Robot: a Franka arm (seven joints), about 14 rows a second.
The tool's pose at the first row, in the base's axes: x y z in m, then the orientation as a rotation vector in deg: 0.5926 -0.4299 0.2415 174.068 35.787 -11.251
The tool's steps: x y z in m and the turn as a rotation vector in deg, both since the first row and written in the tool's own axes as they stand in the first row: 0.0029 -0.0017 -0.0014 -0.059 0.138 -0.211; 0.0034 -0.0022 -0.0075 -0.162 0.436 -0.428; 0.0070 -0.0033 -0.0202 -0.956 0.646 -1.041; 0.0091 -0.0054 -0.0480 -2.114 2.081 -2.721; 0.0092 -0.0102 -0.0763 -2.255 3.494 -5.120; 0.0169 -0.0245 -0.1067 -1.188 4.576 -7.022; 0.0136 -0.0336 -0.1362 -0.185 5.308 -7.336; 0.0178 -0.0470 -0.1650 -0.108 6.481 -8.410; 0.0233 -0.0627 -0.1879 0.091 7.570 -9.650; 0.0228 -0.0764 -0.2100 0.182 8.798 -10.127; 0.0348 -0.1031 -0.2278 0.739 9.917 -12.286; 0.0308 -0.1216 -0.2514 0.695 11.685 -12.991
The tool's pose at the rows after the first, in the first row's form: 0.5947 -0.4271 0.2425 173.998 36.114 -11.027; 0.5957 -0.4261 0.2485 173.929 36.455 -10.547; 0.6000 -0.4230 0.2606 173.067 37.325 -9.957; 0.6044 -0.4186 0.2879 171.876 39.839 -7.435; 0.6059 -0.4125 0.3159 171.366 43.535 -5.324; 0.6108 -0.3946 0.3449 172.015 46.636 -4.094; 0.6076 -0.3858 0.3745 173.035 47.316 -3.321; 0.6095 -0.3701 0.4024 172.975 49.037 -1.574; 0.6110 -0.3522 0.4243 -172.361 -50.861 -0.009; 0.6077 -0.3385 0.4462 -171.790 -51.463 -1.851; 0.6102 -0.3083 0.4620 -169.926 -54.349 -3.328; 0.6020 -0.2915 0.4858 -169.179 -55.270 -6.005
